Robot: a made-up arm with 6 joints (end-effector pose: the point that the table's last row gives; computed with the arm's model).
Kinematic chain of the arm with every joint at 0, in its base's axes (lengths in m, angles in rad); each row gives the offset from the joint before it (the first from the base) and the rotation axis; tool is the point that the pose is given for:
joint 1: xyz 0 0 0.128 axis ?
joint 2: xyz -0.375 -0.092 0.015 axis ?
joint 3: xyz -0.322 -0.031 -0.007 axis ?
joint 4: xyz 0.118 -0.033 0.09 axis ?
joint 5: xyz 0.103 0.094 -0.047 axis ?
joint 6: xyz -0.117 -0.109 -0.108 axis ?
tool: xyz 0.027 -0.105 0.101
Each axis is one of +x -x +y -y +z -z.
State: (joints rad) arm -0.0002 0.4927 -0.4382 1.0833 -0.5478 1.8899
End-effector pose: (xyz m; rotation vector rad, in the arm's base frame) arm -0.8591 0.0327 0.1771 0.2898 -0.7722 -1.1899
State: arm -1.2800 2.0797 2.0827 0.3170 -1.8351 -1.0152
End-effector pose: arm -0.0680 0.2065 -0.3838 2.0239 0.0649 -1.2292
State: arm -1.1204 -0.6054 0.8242 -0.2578 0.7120 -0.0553
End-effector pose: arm -0.4311 -0.1879 -0.2874 -1.5984 -1.5731 -0.4035
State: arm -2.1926 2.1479 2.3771 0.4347 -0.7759 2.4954
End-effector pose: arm 0.0785 0.3537 -0.1585 -1.1338 -1.3652 -1.6655
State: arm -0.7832 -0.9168 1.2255 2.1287 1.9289 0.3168
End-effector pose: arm -0.2371 -0.1187 -0.2610 -2.4009 1.4763 0.2205
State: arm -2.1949 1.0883 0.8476 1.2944 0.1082 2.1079
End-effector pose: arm 0.1449 0.2414 -0.4779 0.0032 -2.0817 -1.4766
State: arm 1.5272 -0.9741 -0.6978 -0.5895 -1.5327 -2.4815
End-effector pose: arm 0.0564 0.0171 0.7246 -1.7294 -0.5809 -1.8006
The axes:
joint 1: +y
joint 2: -z
joint 3: -x
joint 4: +y
joint 5: -x
joint 6: -y

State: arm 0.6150 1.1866 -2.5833 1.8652 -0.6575 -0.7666
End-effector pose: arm -0.5063 0.3092 0.3617 1.9347 0.7025 1.6967
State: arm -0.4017 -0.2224 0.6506 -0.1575 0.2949 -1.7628
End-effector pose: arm -0.4378 -0.3079 0.0507 -0.6670 0.9891 -0.7347
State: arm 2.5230 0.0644 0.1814 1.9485 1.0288 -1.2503
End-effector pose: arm 0.4488 -0.2512 0.4374 0.0923 -0.4430 -0.9126
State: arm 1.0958 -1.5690 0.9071 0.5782 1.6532 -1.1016
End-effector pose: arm -0.1078 -0.1271 0.6199 -2.0583 -0.2500 0.6511
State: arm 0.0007 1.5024 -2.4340 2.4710 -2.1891 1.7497
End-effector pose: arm -0.8114 0.0918 0.0878 1.8300 1.0314 -1.2365
